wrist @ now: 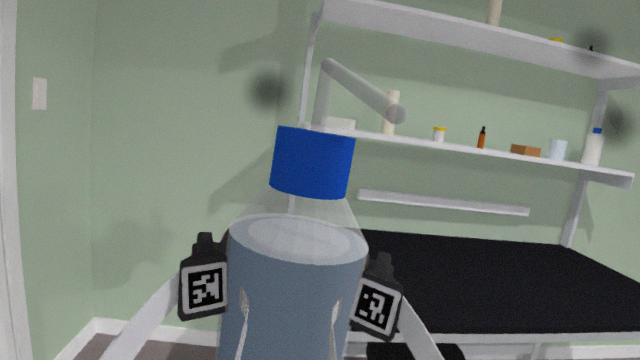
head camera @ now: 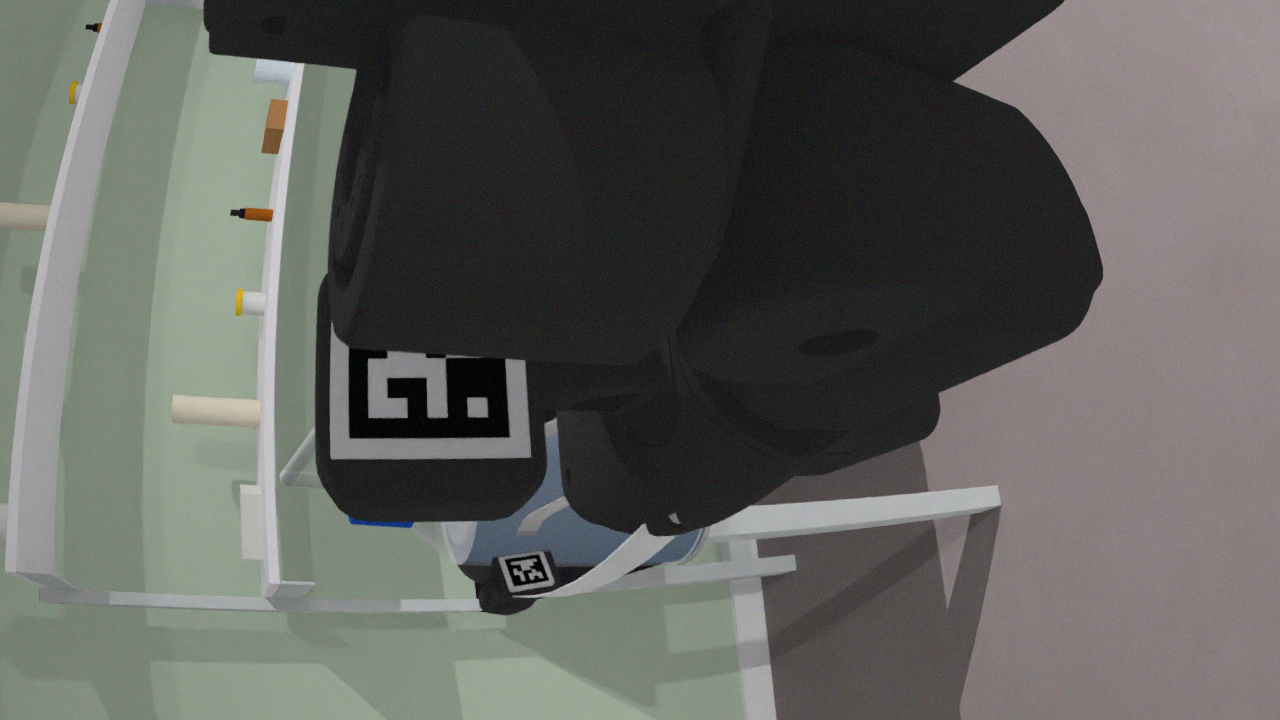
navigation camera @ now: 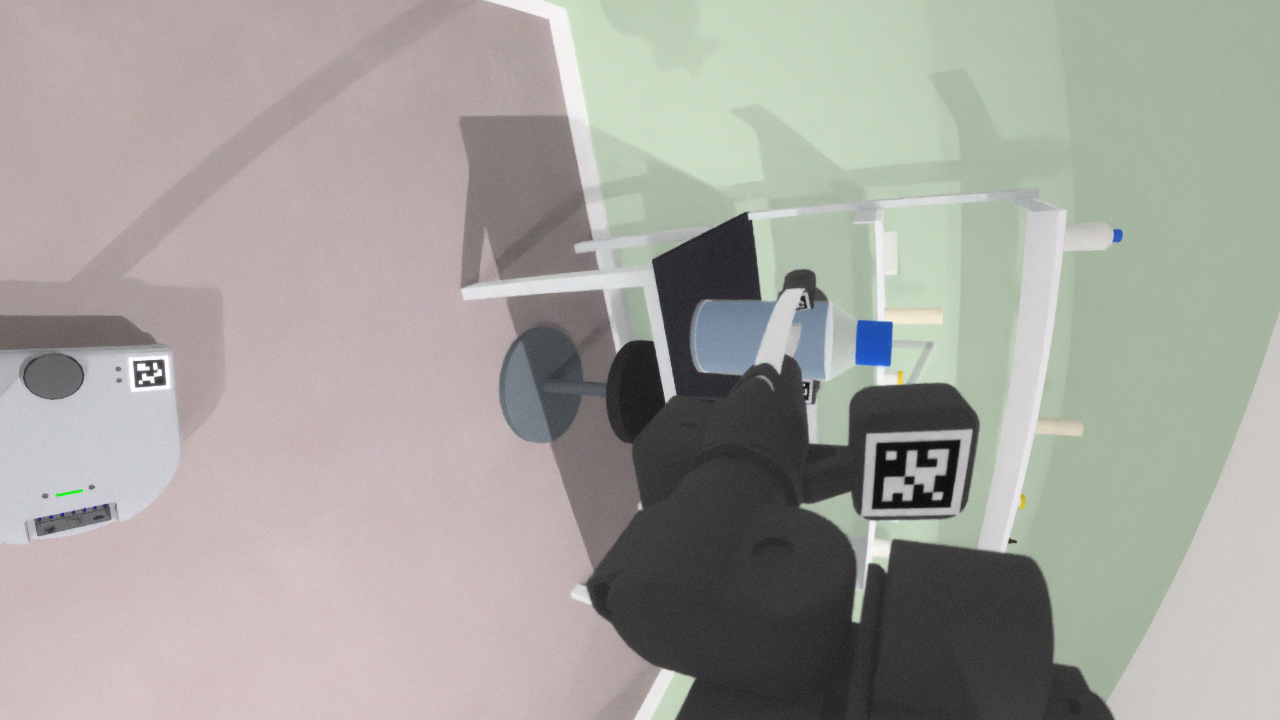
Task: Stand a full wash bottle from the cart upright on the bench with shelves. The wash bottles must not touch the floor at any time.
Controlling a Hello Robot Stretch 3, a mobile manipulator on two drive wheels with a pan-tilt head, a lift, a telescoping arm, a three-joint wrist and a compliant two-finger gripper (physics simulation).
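Places are measured from the robot's base along level axes (x ahead, y down, z left), in metres.
Pixels of known places: robot's base, link origin: [navigation camera: 56, 374].
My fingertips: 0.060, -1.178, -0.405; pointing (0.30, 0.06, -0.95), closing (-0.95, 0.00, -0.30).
Note:
For each thing: its top centre in the pictures, then the offset to it from my fingertips, as dx, dy, dz. "pt": a spot on its surface instead.
- wash bottle, surface spot: [head camera: 586, 534] [navigation camera: 762, 323] pt +0.001, +0.021, +0.063
- orange dropper bottle, top centre: [head camera: 230, 212] -0.347, -0.134, -1.338
A wash bottle [head camera: 586, 534] [navigation camera: 732, 338] [wrist: 295, 315] with a blue cap, bluish liquid up to its shoulder and a bent spout is held about upright. My gripper [navigation camera: 803, 341] [wrist: 294, 250] is shut on its body, one fingertip on each side. In the head camera view the wrist and arm hide much of the bottle. The bench with shelves [head camera: 859, 513] [navigation camera: 702, 277] [wrist: 480, 285] has a black top and a white frame. In the navigation camera view the bottle overlaps the bench top near its end; its height above the top is unclear. The cart does not show.
The lower shelf [head camera: 268, 358] [navigation camera: 879, 268] [wrist: 450, 146] carries small items, among them an orange dropper bottle [head camera: 258, 214] [wrist: 481, 139]. The upper shelf [head camera: 62, 223] [navigation camera: 1029, 313] [wrist: 425, 22] is above it. A round stool [navigation camera: 541, 385] stands at the bench front. My base [navigation camera: 89, 429] is on the floor.

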